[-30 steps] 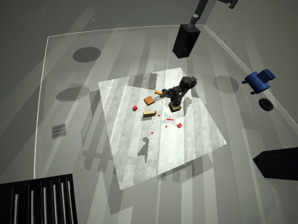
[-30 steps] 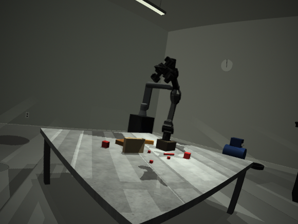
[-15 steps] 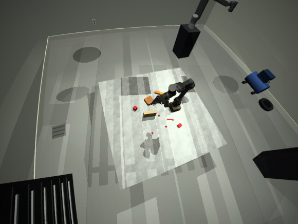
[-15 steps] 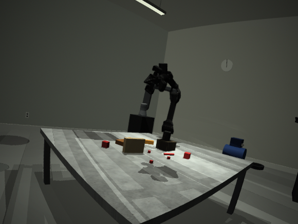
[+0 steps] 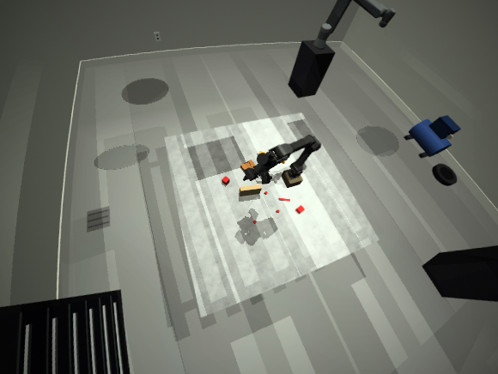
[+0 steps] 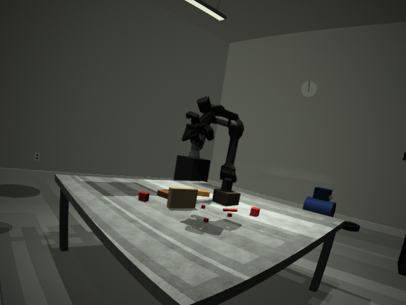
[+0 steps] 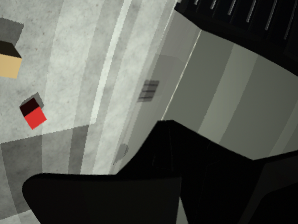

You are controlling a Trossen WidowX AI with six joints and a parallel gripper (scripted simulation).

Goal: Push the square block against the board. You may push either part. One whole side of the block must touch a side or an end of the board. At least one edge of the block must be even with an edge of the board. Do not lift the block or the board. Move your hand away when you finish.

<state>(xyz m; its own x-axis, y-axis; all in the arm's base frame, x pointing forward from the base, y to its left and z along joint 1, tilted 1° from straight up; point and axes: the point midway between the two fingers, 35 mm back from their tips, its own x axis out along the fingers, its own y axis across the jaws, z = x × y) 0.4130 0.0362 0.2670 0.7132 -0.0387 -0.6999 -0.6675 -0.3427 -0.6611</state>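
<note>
Now: gripper tip 280 mm above the tan board, 90 mm past it and 40 mm to the left of it. Also, from my gripper tip: square block (310 mm below, 230 mm to the right, 170 mm behind); long orange bar (380 mm behind, 310 mm below, 260 mm to the right); red stick (320 mm below, 310 mm behind, 100 mm to the left).
</note>
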